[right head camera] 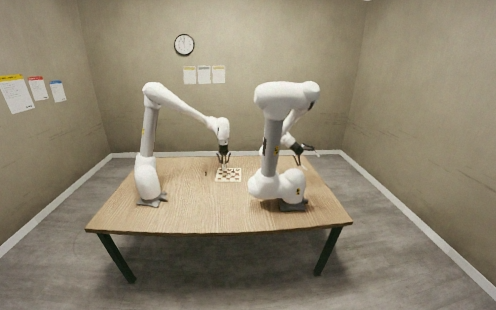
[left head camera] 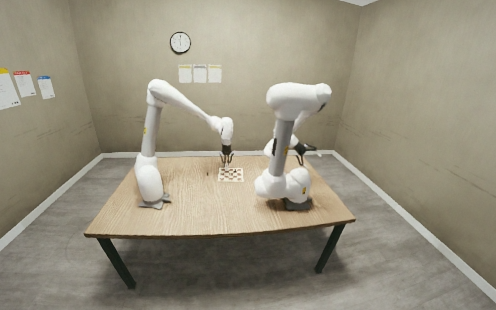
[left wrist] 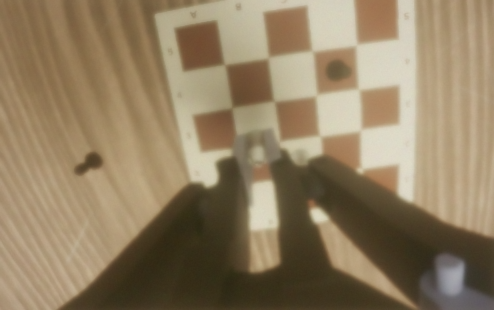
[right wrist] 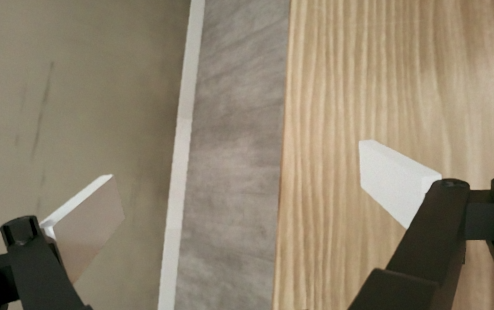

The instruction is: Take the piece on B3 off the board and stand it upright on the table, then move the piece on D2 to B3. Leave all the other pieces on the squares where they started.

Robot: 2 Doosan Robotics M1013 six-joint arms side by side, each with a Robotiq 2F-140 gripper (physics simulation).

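Places are measured from the left arm's base along level axes (x ahead, y left, z up), in centimetres.
Pixels of known places: left gripper, fingertip midpoint: (right head camera: 224, 169) (left head camera: 226, 169) (left wrist: 258, 148); right gripper, fingertip midpoint: (right head camera: 312, 163) (left head camera: 314, 162) (right wrist: 239, 180); left arm's base, link origin: (right head camera: 152, 199) (left head camera: 154, 200); right arm's base, link origin: (right head camera: 290, 202) (left head camera: 295, 202).
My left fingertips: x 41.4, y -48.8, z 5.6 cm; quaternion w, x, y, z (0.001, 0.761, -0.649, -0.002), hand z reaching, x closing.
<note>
Ahead of a thing's pixels: the offset from my left fingertips to its top centre. Level surfaces: height alone.
My left gripper (left head camera: 226, 164) (right head camera: 224, 164) (left wrist: 258, 148) is shut on a light piece @(dx +0.3, dy +0.0, dz +2.8 cm) (left wrist: 257, 155), holding it over the B column of the chessboard @(dx +1.0, dy -3.8, dz -5.0 cm) (left head camera: 231, 180) (right head camera: 228, 181) (left wrist: 407, 127), around B3 and B2 in the left wrist view. Its height above the board is unclear. D2 is bare. A dark piece @(dx -2.0, dy +16.8, dz -2.4 cm) (left head camera: 207, 174) (right head camera: 205, 173) (left wrist: 90, 162) stands upright on the table beside the board's A side. My right gripper (left head camera: 311, 161) (right head camera: 311, 160) (right wrist: 239, 180) is open and empty, far right of the board.
A dark piece @(dx +5.1, dy -7.2, dz -1.8 cm) (left head camera: 235, 171) (right head camera: 233, 171) (left wrist: 338, 70) stands on D4. Another light piece @(dx -2.8, dy -3.9, dz -1.8 cm) (left wrist: 300, 156) stands on C2, close beside the left fingers and partly hidden. The wooden table @(dz -5.6 cm) (left head camera: 190, 215) (right head camera: 190, 215) (right wrist: 325, 100) carries both arms. The right gripper hangs near the table's edge.
</note>
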